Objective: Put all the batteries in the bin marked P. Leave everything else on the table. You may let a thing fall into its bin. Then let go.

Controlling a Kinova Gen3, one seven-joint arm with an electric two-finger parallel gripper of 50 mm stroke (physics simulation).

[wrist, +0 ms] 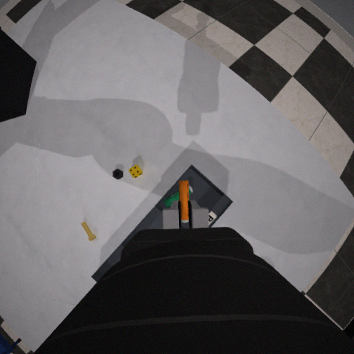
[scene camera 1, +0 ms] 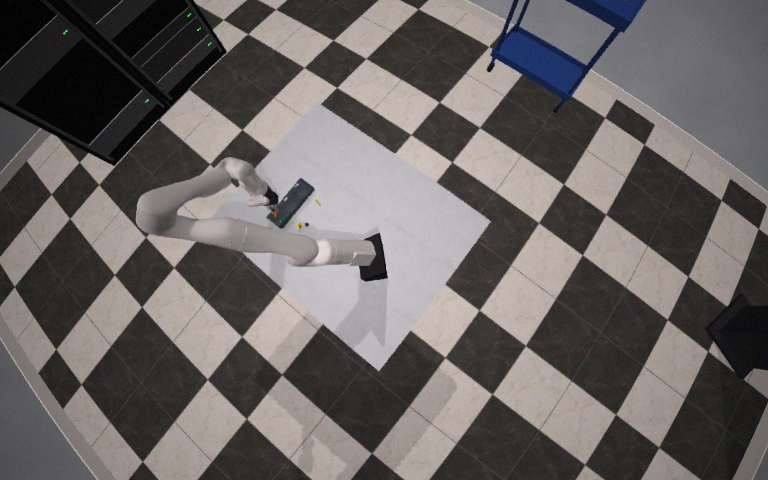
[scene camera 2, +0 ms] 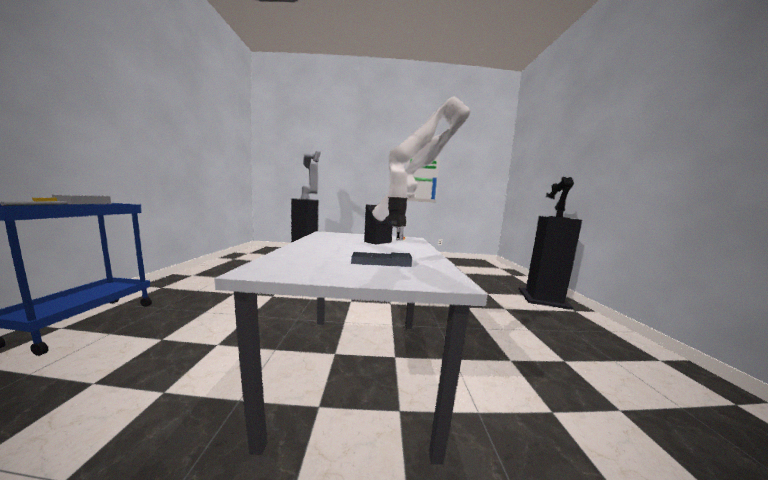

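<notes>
My gripper is shut on an orange battery, held near one end. In the wrist view it hangs over the end compartment of the dark bin tray, beside the label P. A green battery lies in that compartment, partly behind the orange one. The gripper body hides much of the tray in the wrist view. How high the orange battery is above the tray is hard to tell.
On the table beside the tray are a yellow die, a black nut and a brass bolt. The arm's black base block stands on the table.
</notes>
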